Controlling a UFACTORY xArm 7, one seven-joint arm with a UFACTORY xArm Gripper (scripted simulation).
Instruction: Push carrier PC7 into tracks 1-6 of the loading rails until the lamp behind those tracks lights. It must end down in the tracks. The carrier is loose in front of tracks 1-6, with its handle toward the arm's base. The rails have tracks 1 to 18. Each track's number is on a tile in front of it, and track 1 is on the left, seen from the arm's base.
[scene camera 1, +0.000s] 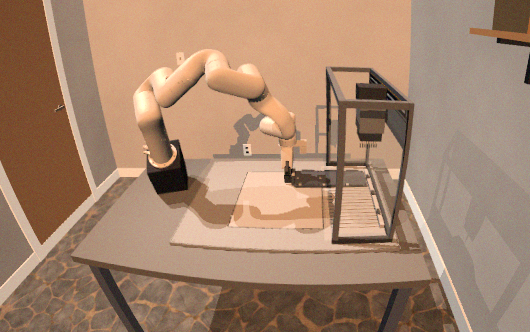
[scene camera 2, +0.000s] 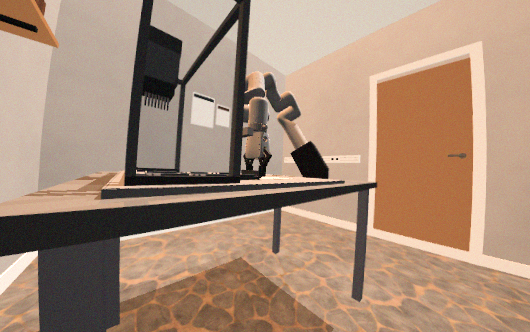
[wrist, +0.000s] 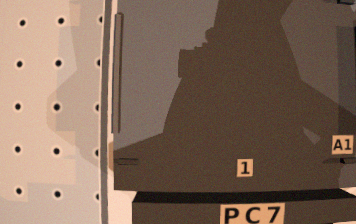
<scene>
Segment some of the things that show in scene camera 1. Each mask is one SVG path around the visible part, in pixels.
A carrier PC7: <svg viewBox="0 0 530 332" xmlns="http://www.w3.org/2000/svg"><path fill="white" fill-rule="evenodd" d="M292 170L291 185L295 188L336 187L334 185L336 184L336 170L295 171L295 168Z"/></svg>
</scene>
